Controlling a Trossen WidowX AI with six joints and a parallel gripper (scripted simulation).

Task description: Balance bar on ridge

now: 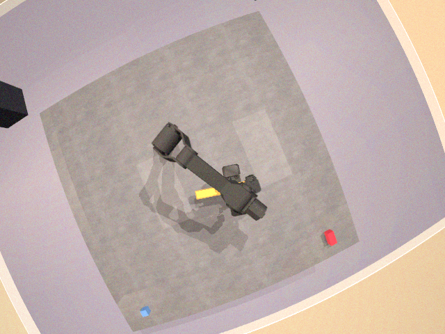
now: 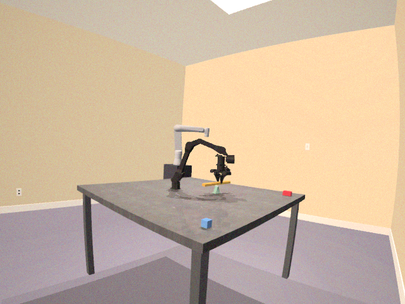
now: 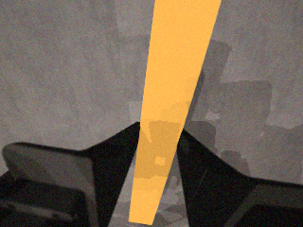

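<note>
Right now my gripper tip is 10 mm past the orange bar and 30 mm to the left of it. The rest, counted from my gripper tip: small blue cube (430 mm ahead, 660 mm to the right, 60 mm below); red block (430 mm ahead, 340 mm to the left, 60 mm below).
</note>
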